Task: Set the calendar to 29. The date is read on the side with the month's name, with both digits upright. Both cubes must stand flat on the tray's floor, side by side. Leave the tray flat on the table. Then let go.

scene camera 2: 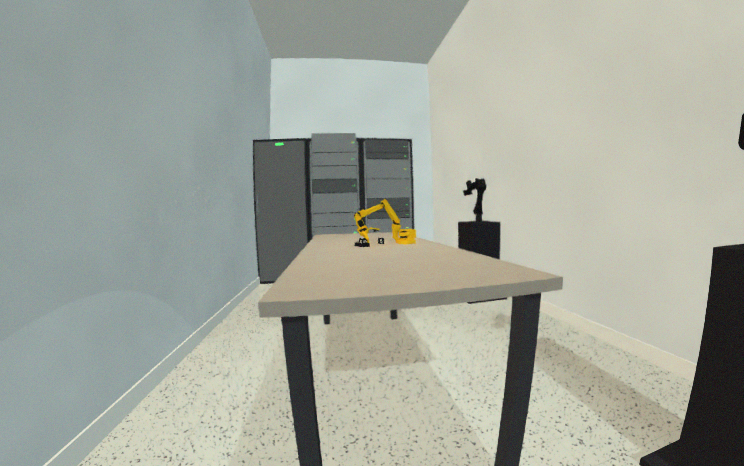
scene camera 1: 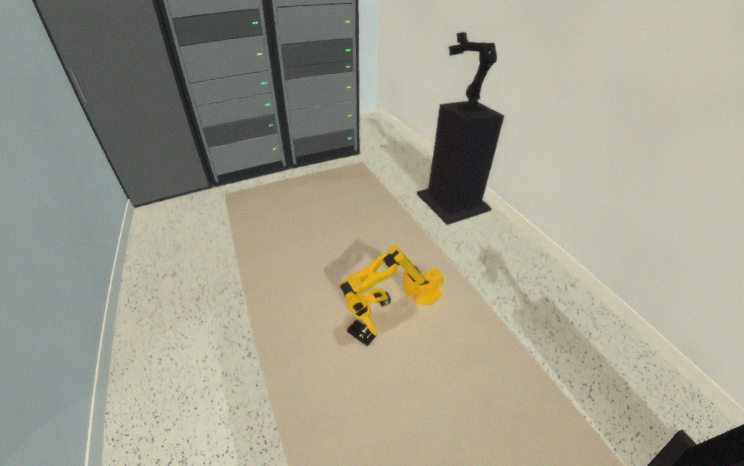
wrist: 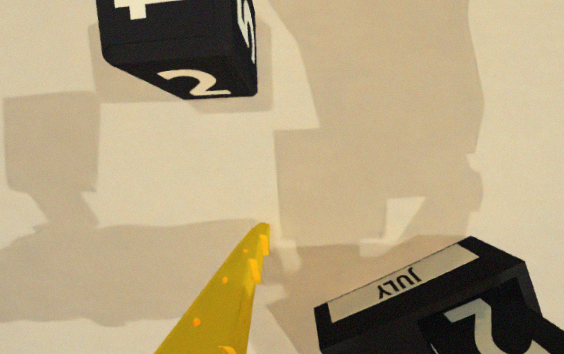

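The black calendar tray (scene camera 1: pixel 362 333) (scene camera 2: pixel 361 243) (wrist: pixel 490 262) stands on the table. In the wrist view its JULY strip (wrist: pixel 404 283) reads upside down. A black cube (wrist: pixel 450 327) in the tray shows part of a pale digit that looks like a 2; the rest is cut off. A loose black cube (scene camera 1: pixel 385 300) (scene camera 2: pixel 381 240) (wrist: pixel 172 35) rests on the table outside the tray, with 2 and 5 on side faces and part of a 4 on top. My gripper (scene camera 1: pixel 380 315) (scene camera 2: pixel 373 236) is open and empty, its fixed jaw beside the tray, its moving jaw over the loose cube's side. Contact is unclear.
The yellow arm's base (scene camera 1: pixel 428 288) (scene camera 2: pixel 405 236) stands on the table (scene camera 1: pixel 307 384) (scene camera 2: pixel 406 277), to the right of the tray. Shadows of the arm fall around the cube. Server racks, a black pedestal (scene camera 1: pixel 463 159) (scene camera 2: pixel 478 238) and walls are beyond the table.
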